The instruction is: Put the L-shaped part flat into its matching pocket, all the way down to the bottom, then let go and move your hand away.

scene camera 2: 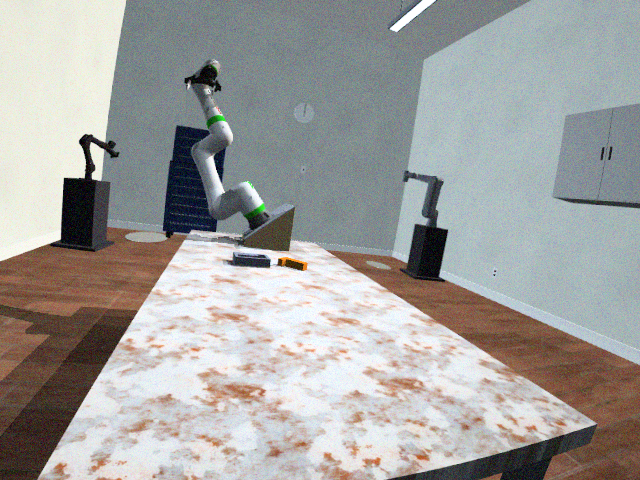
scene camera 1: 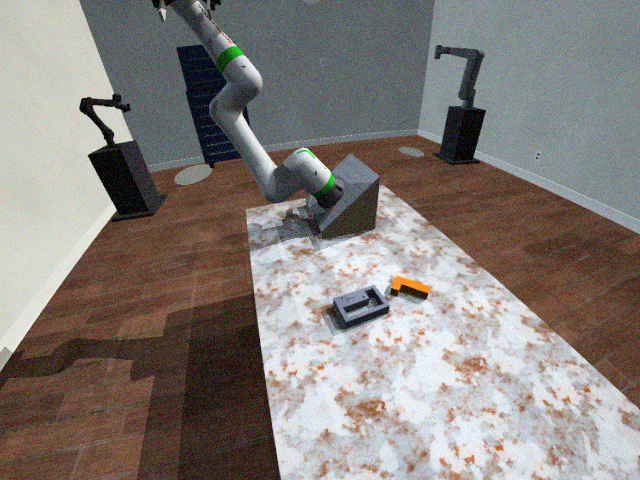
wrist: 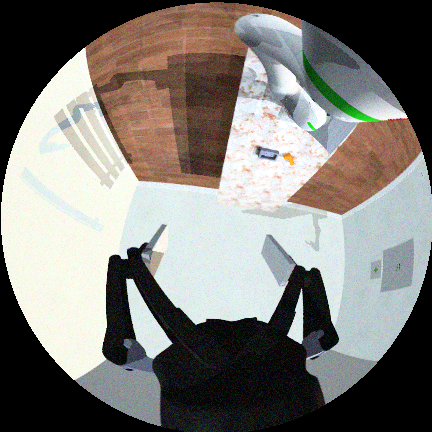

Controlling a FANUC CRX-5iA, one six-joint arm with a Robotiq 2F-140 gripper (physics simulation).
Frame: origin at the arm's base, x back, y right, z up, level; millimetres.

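Seen in the pictures: gripper, fingertip midpoint: (scene camera 2: 199, 90) (scene camera 1: 185, 15) (wrist: 216, 240); arm's base, origin of the base link: (scene camera 2: 261, 222) (scene camera 1: 332, 194).
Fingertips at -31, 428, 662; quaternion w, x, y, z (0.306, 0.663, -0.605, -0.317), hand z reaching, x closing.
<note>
Pixels of each thing's top centre, then the offset from my fingertips to it, as dx, dy, dz. Level surfaces: height alone.
- orange L-shaped part, middle of its top: (scene camera 1: 411, 287) (scene camera 2: 292, 260) (wrist: 288, 160) -481, -565, -752
- block, middle of its top: (scene camera 1: 361, 301) (scene camera 2: 251, 255) (wrist: 268, 155) -503, -394, -745
- marbled table, its level: dz -782
The orange L-shaped part (scene camera 1: 413, 287) (scene camera 2: 295, 264) (wrist: 289, 158) lies flat on the table, outside the grey-blue block and a little to its right in both scene views. The block (scene camera 1: 352, 299) (scene camera 2: 251, 262) (wrist: 268, 158) has an L-shaped pocket in its top, and the pocket is empty. My gripper (scene camera 2: 202, 84) (wrist: 216, 240) is open and empty, with its two pads wide apart. It is high above the table and far from the part and block. In scene camera 1 the gripper is partly cut off by the top edge.
The arm's wedge-shaped base (scene camera 1: 351, 214) (scene camera 2: 276, 232) stands at the far end of the marbled table (scene camera 1: 413, 403) (scene camera 2: 310, 372) (wrist: 250, 175), behind the block and part. Two other small arms on dark pedestals (scene camera 1: 124, 178) (scene camera 1: 461, 134) stand on the floor away from the table.
</note>
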